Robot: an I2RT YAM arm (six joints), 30 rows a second.
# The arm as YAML. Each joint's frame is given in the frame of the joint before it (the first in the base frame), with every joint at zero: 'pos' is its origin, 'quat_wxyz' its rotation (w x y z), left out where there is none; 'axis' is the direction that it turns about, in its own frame. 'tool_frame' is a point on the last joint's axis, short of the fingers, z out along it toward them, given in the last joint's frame.
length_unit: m
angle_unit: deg
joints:
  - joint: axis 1
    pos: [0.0, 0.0, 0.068]
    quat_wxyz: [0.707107, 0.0, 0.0, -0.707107]
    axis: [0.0, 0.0, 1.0]
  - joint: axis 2
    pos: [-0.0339, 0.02, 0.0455]
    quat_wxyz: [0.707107, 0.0, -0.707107, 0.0]
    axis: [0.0, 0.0, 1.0]
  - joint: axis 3
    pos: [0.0, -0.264, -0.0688]
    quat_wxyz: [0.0, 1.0, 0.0, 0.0]
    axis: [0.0, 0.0, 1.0]
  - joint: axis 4
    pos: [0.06, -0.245, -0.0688]
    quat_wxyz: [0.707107, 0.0, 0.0, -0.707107]
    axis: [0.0, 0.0, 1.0]
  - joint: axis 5
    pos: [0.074, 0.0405, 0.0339]
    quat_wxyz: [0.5, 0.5, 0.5, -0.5]
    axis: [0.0, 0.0, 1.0]
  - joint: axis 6
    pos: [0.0, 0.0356, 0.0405]
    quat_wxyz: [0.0, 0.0, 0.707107, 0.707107]
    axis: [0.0, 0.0, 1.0]
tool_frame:
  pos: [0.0, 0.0, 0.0]
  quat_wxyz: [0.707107, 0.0, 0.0, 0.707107]
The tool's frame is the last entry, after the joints.
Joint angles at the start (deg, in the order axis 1, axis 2, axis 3, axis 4, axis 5, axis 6): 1.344 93.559 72.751 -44.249 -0.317 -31.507
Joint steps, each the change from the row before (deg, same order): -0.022 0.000 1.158 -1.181 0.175 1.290; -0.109 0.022 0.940 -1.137 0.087 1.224; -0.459 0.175 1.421 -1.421 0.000 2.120; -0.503 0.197 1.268 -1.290 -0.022 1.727; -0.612 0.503 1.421 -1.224 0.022 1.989; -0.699 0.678 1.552 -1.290 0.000 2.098; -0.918 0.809 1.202 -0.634 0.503 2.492; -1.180 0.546 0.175 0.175 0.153 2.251; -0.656 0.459 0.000 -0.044 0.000 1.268; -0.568 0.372 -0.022 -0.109 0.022 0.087; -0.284 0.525 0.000 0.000 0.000 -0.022; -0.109 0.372 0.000 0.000 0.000 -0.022; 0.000 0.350 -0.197 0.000 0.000 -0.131; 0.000 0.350 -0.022 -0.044 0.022 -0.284
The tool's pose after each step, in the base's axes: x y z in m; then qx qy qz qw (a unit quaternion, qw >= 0). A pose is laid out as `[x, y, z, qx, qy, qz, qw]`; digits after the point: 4 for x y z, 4 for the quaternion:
[0.3334, 0.0078, 0.2517, -0.2656, 0.9396, -0.0527, 0.2092]
[0.3335, 0.0071, 0.2556, -0.2546, 0.9431, -0.0509, 0.2077]
[0.3345, 0.0044, 0.2608, -0.2334, 0.9489, -0.0475, 0.2070]
[0.3353, 0.0015, 0.2653, -0.2150, 0.9536, -0.0447, 0.2057]
[0.3372, -0.0021, 0.2689, -0.1934, 0.9588, -0.0419, 0.2037]
[0.3396, -0.0062, 0.2722, -0.1701, 0.9640, -0.0387, 0.2007]
[0.3428, -0.0121, 0.2734, -0.1405, 0.9692, -0.0398, 0.1984]
[0.3446, -0.0194, 0.2713, -0.1112, 0.9733, -0.0390, 0.1969]
[0.3455, -0.0234, 0.2687, -0.0949, 0.9759, -0.0372, 0.1928]
[0.3460, -0.0269, 0.2664, -0.0894, 0.9773, -0.0375, 0.1884]
[0.3473, -0.0287, 0.2634, -0.0873, 0.9784, -0.0373, 0.1839]
[0.3482, -0.0295, 0.2612, -0.0866, 0.9790, -0.0369, 0.1807]
[0.3487, -0.0295, 0.2582, -0.0879, 0.9798, -0.0363, 0.1760]
[0.3494, -0.0296, 0.2561, -0.0903, 0.9802, -0.0363, 0.1724]

